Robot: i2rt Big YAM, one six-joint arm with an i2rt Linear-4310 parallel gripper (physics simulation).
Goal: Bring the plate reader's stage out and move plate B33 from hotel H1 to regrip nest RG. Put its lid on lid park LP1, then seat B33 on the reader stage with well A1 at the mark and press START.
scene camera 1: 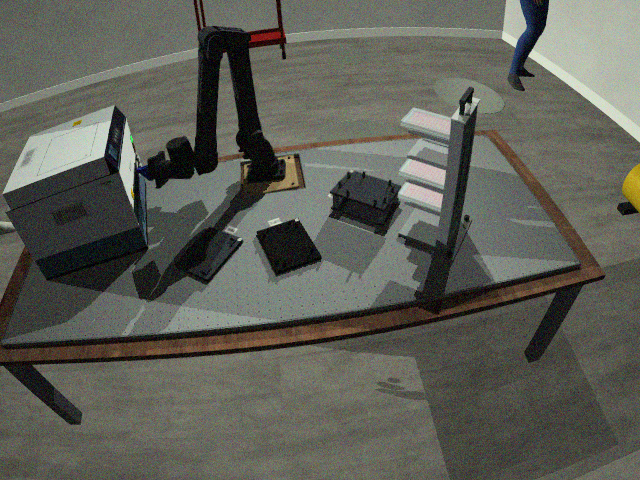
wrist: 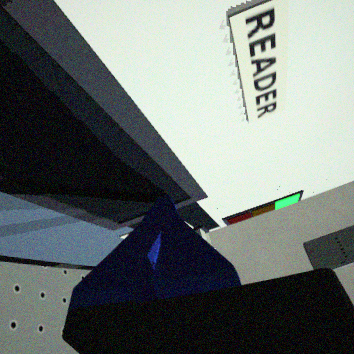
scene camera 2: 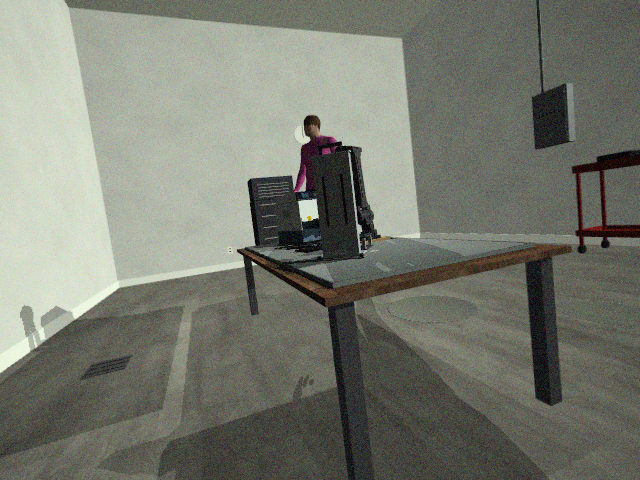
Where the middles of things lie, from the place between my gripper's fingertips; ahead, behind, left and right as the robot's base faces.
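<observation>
Dark slot [wrist: 67,146]: my hand 1 cm above it, 6 cm short of it, 2 cm to the right of it. Counted from my hand: plate reader [scene camera 1: 113,210], 1 cm above, 12 cm ahead, 16 cm to the right; flat black pad [scene camera 1: 285,242], 12 cm below, 25 cm ahead, 48 cm to the left.
</observation>
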